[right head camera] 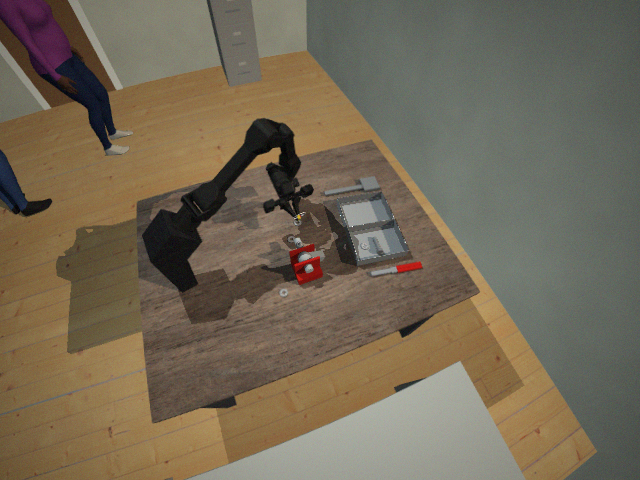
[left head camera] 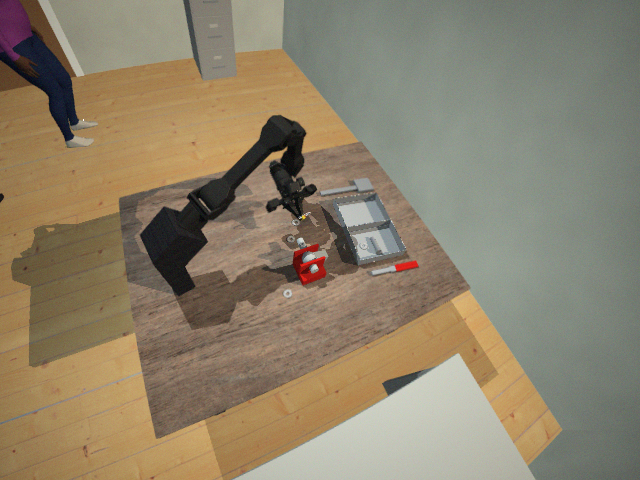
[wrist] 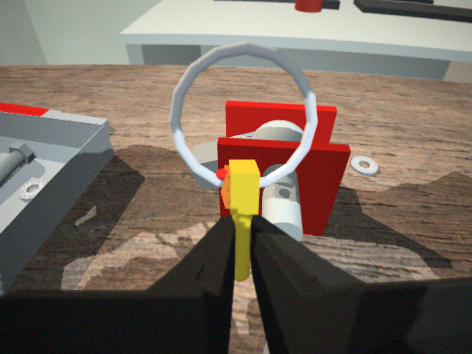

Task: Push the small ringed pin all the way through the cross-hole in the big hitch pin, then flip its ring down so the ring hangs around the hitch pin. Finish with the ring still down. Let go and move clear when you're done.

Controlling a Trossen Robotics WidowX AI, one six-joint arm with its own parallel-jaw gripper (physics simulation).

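Places are measured from the arm's base along level axes (x left, y back, z up), in metres.
Pixels of known places: gripper, between the fingertips: (right head camera: 298, 219) (left head camera: 302, 219) (wrist: 240, 227); arm's base, origin of its link: (right head camera: 182, 225) (left head camera: 186, 224).
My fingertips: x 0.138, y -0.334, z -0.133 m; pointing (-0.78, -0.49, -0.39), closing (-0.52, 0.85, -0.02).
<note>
Ahead of a thing's pixels: the offset from my fingertips to its top centre. "spot": to the spot under its first point.
The small ringed pin @[dx -0.004, dy -0.002, dz +0.060 m] (left head camera: 303, 217) (right head camera: 298, 217) (wrist: 244, 187) has a yellow head and shank, with a large pale ring standing up from the head in the wrist view. My gripper (left head camera: 301, 215) (right head camera: 297, 215) (wrist: 240, 227) is shut on the pin's yellow body and holds it above the table, apart from the hitch pin. The big grey hitch pin @[dx -0.055, dy +0.000, dz -0.046 m] (left head camera: 300, 241) (right head camera: 297, 241) (wrist: 282, 217) lies through a red bracket @[dx -0.107, dy -0.038, dz -0.032 m] (left head camera: 305, 275) (right head camera: 308, 276) (wrist: 325, 175). Its near end sticks out toward my gripper; the small dark cross-hole shows on top in the wrist view.
A grey two-compartment tray @[dx +0.066, dy -0.277, dz -0.083 m] (left head camera: 381, 257) (right head camera: 383, 259) (wrist: 65, 200) holds a bolt and a washer. A hammer @[spot: dx +0.303, dy -0.285, dz -0.109 m] (left head camera: 363, 184) (right head camera: 369, 183) lies behind it, a red-handled tool @[dx -0.115, dy -0.370, dz -0.114 m] (left head camera: 406, 266) (right head camera: 409, 267) in front. Loose washers lie near the bracket, one @[dx -0.229, dy +0.037, dz -0.122 m] (left head camera: 287, 293) (right head camera: 283, 292) (wrist: 364, 165) beyond it.
</note>
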